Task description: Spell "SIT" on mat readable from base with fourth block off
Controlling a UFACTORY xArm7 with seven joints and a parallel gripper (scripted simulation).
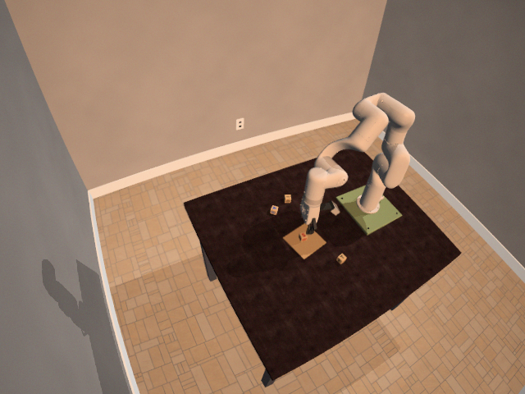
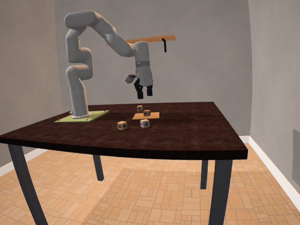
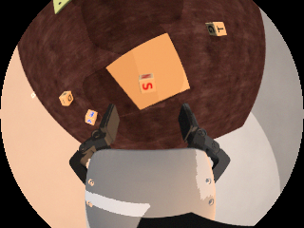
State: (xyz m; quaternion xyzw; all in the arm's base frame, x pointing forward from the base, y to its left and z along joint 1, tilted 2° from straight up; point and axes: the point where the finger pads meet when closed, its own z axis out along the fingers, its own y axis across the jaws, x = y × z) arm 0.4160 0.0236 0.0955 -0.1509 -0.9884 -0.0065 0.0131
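The tan mat is 110 mm below my hand and 10 mm to the left of it.
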